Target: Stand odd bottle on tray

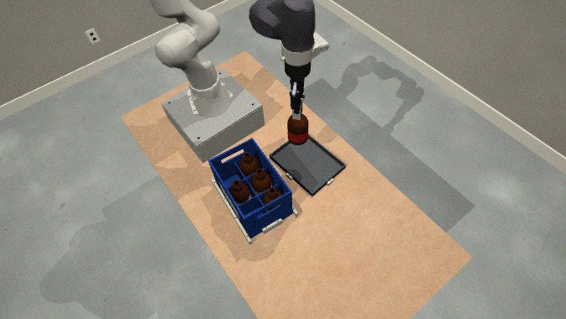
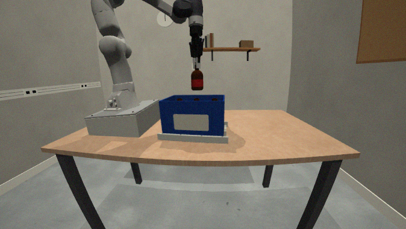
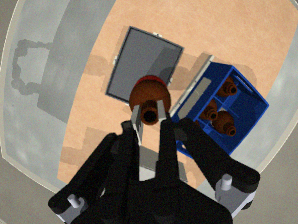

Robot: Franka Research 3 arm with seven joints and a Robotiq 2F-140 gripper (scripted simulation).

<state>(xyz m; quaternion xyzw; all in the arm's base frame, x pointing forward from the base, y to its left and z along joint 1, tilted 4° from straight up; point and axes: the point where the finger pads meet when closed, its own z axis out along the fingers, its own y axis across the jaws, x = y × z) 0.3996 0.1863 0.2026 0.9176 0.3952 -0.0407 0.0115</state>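
The bottle is 8 cm below my hand. Round my hand: blue crate (27 cm below, 23 cm to the right, 3 cm ahead); then dark grey tray (34 cm below, 4 cm to the left, 1 cm ahead).
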